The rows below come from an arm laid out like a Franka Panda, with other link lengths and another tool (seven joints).
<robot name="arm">
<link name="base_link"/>
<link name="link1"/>
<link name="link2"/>
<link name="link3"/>
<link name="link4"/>
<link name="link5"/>
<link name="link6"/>
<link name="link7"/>
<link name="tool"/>
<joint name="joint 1" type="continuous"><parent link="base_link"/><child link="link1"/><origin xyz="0 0 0.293" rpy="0 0 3.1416"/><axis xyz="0 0 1"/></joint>
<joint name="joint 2" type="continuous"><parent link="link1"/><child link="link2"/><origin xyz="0 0 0" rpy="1.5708 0 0"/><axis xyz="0 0 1"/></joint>
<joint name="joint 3" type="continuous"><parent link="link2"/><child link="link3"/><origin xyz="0 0.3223 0" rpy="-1.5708 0 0"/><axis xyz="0 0 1"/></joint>
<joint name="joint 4" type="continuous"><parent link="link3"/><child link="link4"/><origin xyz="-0.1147 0 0" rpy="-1.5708 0 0"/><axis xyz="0 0 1"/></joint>
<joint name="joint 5" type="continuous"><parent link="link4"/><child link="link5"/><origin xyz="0.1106 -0.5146 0" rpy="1.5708 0 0"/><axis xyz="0 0 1"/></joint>
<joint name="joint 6" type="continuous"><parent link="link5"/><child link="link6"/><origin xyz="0 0 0" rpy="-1.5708 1.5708 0"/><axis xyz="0 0 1"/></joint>
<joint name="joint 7" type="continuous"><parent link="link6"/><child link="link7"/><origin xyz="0 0.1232 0" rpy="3.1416 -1.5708 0"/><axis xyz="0 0 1"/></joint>
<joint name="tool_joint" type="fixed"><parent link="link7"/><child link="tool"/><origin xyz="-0.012 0.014 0.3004" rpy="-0.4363 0 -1.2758"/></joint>
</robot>
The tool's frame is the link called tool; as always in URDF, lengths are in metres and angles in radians. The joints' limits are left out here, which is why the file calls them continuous.
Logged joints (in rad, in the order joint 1, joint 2, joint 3, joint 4, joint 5, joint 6, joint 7), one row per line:
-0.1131, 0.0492, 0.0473, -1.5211, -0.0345, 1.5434, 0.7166
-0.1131, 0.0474, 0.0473, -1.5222, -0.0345, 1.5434, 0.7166
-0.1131, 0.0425, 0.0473, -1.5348, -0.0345, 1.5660, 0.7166
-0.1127, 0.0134, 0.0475, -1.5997, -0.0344, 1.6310, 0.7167
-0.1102, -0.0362, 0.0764, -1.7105, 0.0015, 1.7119, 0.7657
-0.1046, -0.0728, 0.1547, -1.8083, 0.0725, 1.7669, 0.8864
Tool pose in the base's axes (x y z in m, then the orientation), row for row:
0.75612, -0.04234, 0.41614, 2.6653, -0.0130, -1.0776
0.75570, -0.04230, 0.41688, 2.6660, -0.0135, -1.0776
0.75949, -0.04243, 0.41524, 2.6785, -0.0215, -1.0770
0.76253, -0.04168, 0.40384, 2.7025, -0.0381, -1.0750
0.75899, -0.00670, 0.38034, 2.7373, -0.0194, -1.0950
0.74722, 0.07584, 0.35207, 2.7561, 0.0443, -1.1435
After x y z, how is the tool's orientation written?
As angles about the fixed x, y, z axes (roll, pitch, yaw), in radians.
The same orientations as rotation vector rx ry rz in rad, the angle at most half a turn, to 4 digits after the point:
2.3222, -1.3932, -0.3222
2.3226, -1.3936, -0.3212
2.3291, -1.3994, -0.3035
2.3415, -1.4092, -0.2675
2.3653, -1.4485, -0.2729
2.3783, -1.5158, -0.3504

